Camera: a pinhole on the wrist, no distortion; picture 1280 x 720 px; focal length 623.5 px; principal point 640.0 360.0 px. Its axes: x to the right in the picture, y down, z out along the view. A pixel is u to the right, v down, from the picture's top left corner.
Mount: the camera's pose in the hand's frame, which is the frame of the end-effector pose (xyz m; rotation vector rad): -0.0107 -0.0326 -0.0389 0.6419 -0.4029 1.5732
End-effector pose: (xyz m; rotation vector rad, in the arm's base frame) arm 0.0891 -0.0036 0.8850 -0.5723 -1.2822 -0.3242
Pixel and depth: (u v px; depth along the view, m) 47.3 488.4 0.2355
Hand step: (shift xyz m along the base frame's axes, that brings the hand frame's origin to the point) -0.2039 -0.2867 0.0643
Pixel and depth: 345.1 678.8 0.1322
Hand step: -0.1316 -0.1244 -0.0098
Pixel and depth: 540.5 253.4 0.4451
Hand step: -0.3541 -0.1299 0.2530
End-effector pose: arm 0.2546 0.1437 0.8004 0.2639 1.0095 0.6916
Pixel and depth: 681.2 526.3 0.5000
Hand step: 0.4380 -0.2455 0.0804
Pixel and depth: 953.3 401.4 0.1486
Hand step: 0.1322 -0.0347 0.0303
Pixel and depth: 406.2 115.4 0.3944
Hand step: 0.3572 -0.1315 -0.2472
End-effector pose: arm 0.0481 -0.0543 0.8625 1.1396 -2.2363 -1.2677
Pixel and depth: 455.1 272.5 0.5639
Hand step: -0.0382 -0.1032 -0.5865
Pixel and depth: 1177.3 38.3 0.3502
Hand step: -0.3881 0.0598 -0.2301
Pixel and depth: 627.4 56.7 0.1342
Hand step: -0.0294 -0.0575 -0.1285
